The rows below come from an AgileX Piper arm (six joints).
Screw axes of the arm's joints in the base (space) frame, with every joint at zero. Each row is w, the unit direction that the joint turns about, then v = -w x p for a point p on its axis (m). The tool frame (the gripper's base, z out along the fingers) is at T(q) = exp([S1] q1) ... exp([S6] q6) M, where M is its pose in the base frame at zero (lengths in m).
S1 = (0, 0, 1, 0, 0, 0)
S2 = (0, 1, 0, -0.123, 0, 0)
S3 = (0, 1, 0, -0.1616, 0, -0.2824)
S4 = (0.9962, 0, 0.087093, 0, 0.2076, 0)
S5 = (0, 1, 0, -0.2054, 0, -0.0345)
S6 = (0.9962, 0, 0.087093, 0, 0.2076, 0)
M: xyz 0.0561 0 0.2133 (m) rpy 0 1.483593 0 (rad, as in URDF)
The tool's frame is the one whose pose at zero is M.
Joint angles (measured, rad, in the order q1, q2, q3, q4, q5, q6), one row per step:
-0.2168, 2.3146, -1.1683, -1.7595, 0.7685, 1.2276
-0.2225, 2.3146, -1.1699, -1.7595, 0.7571, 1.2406
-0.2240, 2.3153, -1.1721, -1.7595, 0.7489, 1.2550
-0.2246, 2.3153, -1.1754, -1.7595, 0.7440, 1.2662
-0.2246, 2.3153, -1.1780, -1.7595, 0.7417, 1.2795
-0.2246, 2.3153, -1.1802, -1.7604, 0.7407, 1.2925
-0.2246, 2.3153, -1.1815, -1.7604, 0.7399, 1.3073
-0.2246, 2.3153, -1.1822, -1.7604, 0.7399, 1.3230
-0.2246, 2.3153, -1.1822, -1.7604, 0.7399, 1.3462
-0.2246, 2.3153, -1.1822, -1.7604, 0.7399, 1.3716
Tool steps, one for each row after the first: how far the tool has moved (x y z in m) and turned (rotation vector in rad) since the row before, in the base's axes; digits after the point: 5 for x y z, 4 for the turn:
-0.00006, -0.00159, -0.00040, 0.0137, -0.0115, -0.0076
0.00056, -0.00020, -0.00037, 0.0113, -0.0124, -0.0058
0.00091, -0.00013, 0.00032, 0.0071, -0.0117, -0.0047
0.00073, -0.00001, 0.00035, 0.0056, -0.0126, -0.0065
0.00064, -0.00007, 0.00038, 0.0041, -0.0118, -0.0062
0.00035, -0.00003, 0.00020, 0.0051, -0.0124, -0.0081
0.00018, -0.00004, 0.00013, 0.0049, -0.0125, -0.0090
0.00000, 0.00000, 0.00000, 0.0074, -0.0175, -0.0134
0.00000, 0.00000, 0.00000, 0.0081, -0.0191, -0.0146

